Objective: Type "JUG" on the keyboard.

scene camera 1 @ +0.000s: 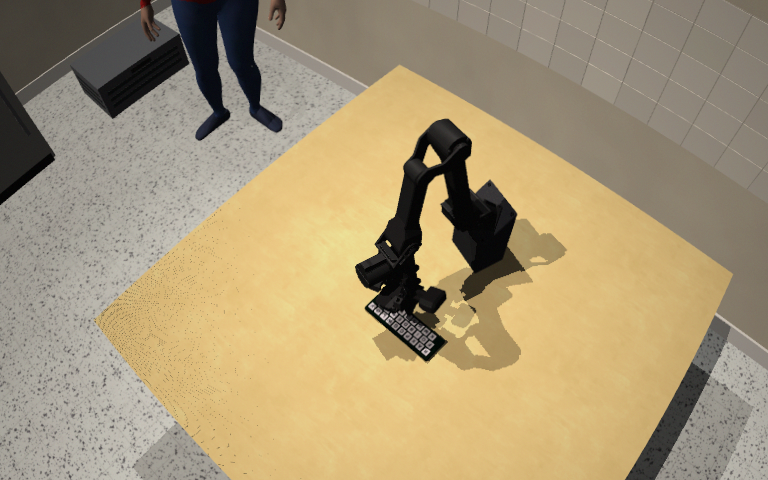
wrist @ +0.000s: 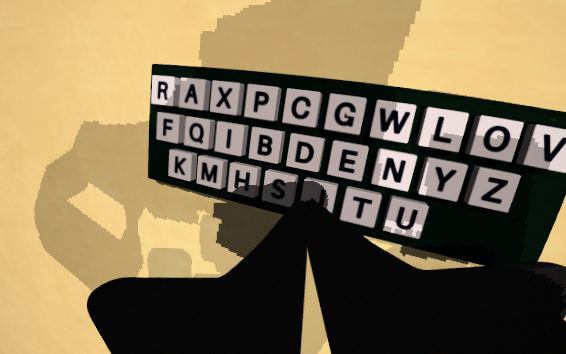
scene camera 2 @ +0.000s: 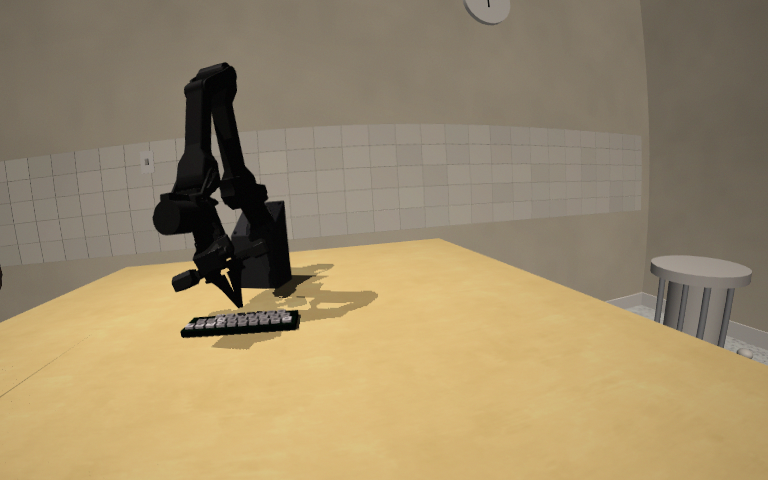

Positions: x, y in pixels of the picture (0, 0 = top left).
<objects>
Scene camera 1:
my gripper: 410, 314
keyboard: 421, 339
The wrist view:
my gripper: 304, 210
keyboard: 262, 139
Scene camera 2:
my gripper: 240, 307
keyboard: 251, 322
</objects>
